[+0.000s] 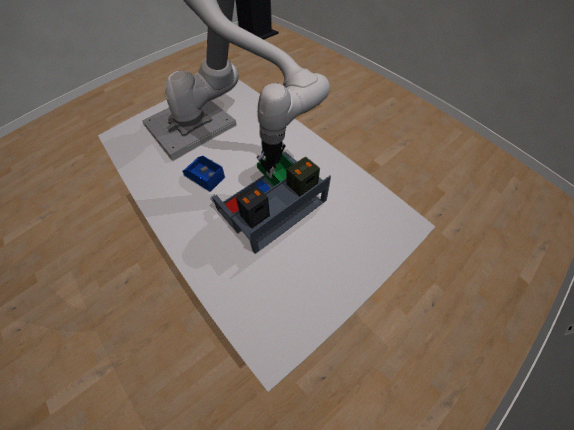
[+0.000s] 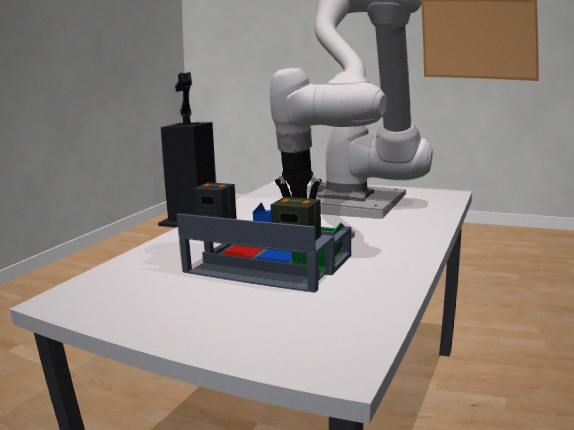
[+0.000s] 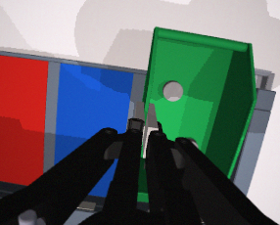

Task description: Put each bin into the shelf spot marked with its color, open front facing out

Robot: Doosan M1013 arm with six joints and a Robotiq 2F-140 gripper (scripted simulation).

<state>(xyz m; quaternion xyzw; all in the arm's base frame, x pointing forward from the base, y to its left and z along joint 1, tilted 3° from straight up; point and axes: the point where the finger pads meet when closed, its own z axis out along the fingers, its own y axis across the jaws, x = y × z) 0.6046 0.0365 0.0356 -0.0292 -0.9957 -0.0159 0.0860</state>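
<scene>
My gripper is now 50 mm to the right of the green bin, 40 mm above it and 10 mm past it. Also, from my hand: blue bin (250 mm behind, 190 mm to the right, 60 mm below); then red mark (180 mm to the right, 90 mm below, 40 mm ahead); then blue mark (90 mm below, 70 mm to the right, 40 mm ahead).
</scene>
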